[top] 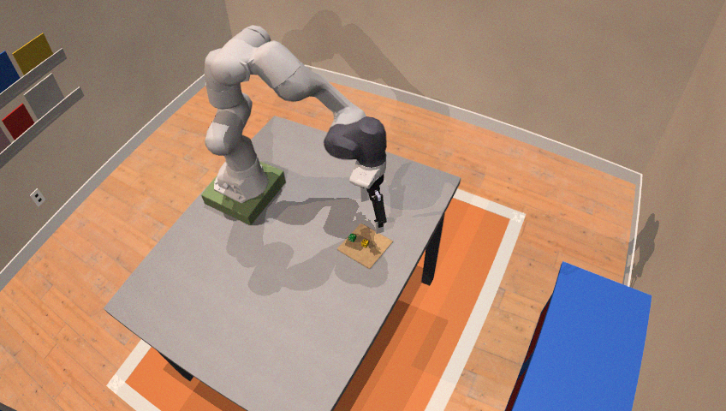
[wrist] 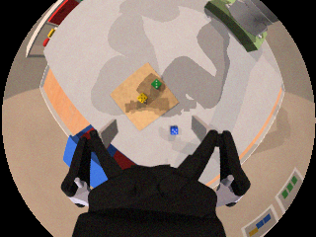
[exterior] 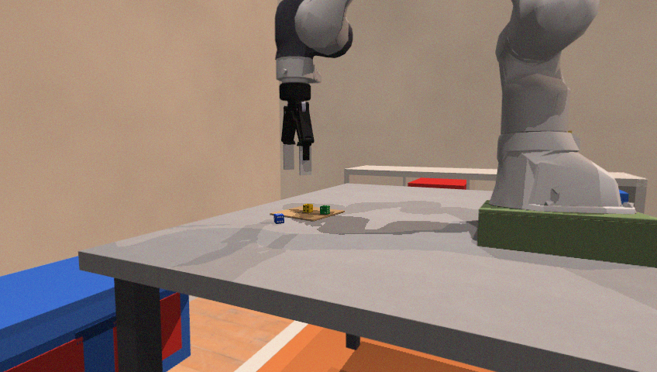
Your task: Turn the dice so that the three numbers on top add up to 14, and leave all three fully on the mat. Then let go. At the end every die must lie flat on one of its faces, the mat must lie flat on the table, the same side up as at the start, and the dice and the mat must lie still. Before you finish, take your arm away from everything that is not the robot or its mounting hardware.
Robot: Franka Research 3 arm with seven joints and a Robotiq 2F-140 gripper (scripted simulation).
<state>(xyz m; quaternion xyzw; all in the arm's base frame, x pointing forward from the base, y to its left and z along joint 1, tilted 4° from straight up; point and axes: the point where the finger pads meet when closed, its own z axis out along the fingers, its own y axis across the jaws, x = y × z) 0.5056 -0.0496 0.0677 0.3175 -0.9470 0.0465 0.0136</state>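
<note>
Right now the blue die is 11 cm below my hand, 8 cm to the left of it and 2 cm ahead of it. From my hand the other things lie so: tan mat (12 cm below, 5 cm to the right, 1 cm behind); then yellow die (11 cm below, 5 cm to the right, 1 cm behind); then green die (11 cm below, 6 cm behind, 4 cm to the right).
</note>
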